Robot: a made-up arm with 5 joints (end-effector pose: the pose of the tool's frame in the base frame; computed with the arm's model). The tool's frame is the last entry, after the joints. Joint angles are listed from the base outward.
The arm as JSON. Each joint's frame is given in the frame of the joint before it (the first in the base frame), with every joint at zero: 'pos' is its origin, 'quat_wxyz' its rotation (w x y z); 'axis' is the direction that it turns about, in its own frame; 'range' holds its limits. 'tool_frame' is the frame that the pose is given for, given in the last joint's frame.
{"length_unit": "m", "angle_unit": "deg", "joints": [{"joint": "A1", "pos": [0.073, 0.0, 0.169], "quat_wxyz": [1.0, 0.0, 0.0, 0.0], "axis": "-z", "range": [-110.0, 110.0]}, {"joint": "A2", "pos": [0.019, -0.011, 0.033], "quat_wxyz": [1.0, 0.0, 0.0, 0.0], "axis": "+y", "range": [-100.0, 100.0]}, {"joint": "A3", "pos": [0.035, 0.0, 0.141], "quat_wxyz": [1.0, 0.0, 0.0, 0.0], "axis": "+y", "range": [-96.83, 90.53]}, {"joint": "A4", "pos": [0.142, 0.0, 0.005], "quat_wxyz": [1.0, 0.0, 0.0, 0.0], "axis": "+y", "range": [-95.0, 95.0]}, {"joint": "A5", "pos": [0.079, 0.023, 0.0], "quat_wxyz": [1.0, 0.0, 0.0, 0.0], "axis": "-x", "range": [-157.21, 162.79]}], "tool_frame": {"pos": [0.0, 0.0, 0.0], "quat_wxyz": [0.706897, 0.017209, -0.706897, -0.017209]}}
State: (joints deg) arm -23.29 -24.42 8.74 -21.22 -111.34
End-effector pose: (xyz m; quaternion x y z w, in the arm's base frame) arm 0.2438 0.0866 0.4355 0.8335 -0.3248 -0.3184 0.3137
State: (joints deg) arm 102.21 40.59 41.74 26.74 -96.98
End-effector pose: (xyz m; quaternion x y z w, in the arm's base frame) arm 0.0561 -0.1349 0.0716 -0.0035 -0.1656 0.9681 0.1880
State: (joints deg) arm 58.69 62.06 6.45 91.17 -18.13
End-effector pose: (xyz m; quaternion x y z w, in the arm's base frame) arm 0.1573 -0.1156 0.0794 0.1849 0.5405 -0.5254 0.6305
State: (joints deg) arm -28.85 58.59 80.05 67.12 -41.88
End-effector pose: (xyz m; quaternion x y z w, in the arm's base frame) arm 0.0525 0.0024 0.1824 -0.5069 0.6785 -0.0732 0.5266
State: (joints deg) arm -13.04 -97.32 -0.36 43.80 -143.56
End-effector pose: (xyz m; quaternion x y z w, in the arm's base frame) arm -0.0297 -0.0115 0.4226 0.9354 -0.1701 -0.2846 0.1228
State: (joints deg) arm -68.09 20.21 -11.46 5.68 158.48
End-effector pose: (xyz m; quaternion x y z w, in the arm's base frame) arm 0.1806 0.2997 0.2859 0.4241 0.4422 -0.7333 0.2947
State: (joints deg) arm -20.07 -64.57 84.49 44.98 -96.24
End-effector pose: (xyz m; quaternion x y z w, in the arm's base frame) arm 0.1397 0.0371 0.1789 0.1873 -0.1101 -0.6206 0.7534
